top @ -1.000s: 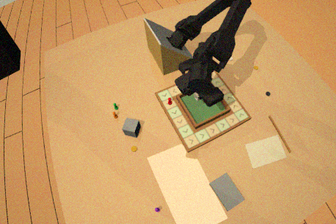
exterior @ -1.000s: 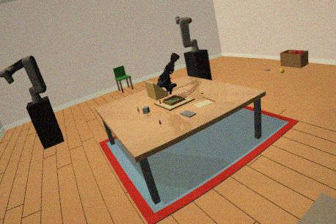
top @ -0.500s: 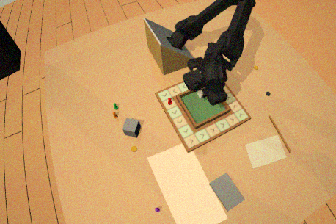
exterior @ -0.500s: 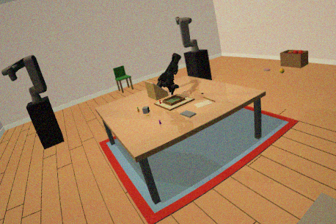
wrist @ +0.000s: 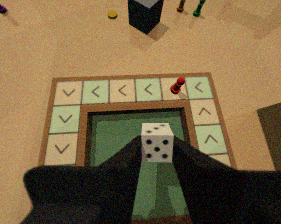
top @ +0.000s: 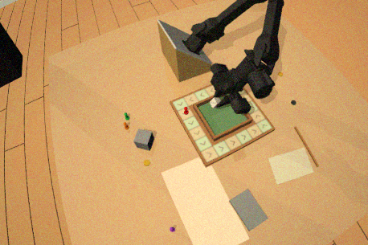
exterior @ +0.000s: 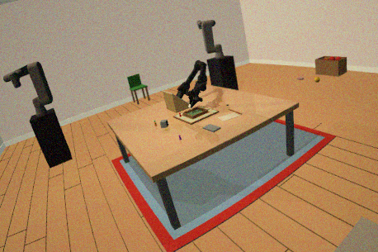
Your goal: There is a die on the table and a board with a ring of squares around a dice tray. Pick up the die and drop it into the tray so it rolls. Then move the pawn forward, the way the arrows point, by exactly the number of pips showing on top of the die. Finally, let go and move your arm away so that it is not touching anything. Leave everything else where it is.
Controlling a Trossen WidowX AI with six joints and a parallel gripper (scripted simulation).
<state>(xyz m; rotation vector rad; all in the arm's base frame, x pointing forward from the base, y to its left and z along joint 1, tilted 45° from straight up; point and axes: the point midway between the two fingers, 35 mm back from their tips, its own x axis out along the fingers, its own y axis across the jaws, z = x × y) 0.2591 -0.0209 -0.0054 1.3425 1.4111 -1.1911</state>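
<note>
Right now the red pawn is 90 mm to the right of my gripper tip, 50 mm below it and 50 mm behind it. Also, from my gripper tip: green tray 80 mm below, 20 mm to the left, 10 mm ahead; grey cube 260 mm to the right, 60 mm below, 20 mm behind; white die right at my gripper tip.
</note>
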